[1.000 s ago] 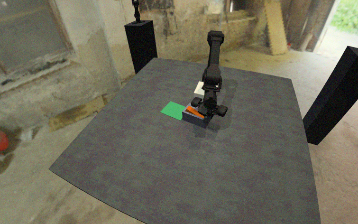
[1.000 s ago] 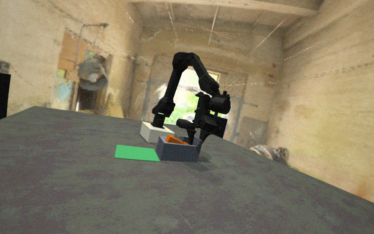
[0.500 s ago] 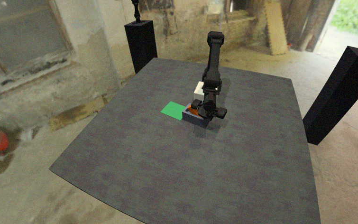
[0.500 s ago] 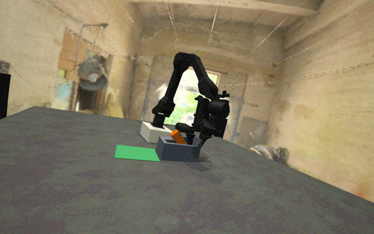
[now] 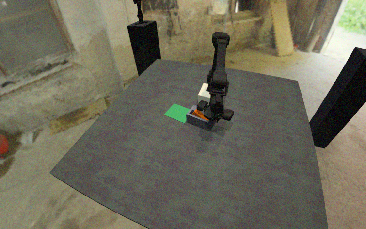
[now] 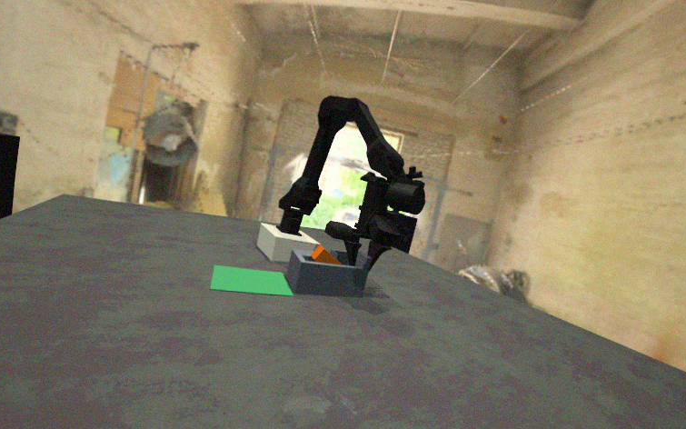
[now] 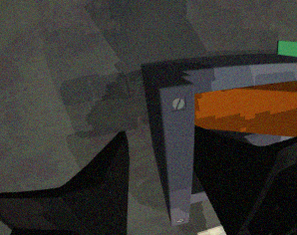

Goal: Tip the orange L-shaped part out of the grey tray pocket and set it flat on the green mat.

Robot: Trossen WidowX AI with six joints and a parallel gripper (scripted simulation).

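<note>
Right now the orange L-shaped part is 50 mm to the right of my gripper tip and 10 mm behind it. Round my gripper tip: green mat (230 mm to the right, 60 mm below, 30 mm behind).
</note>
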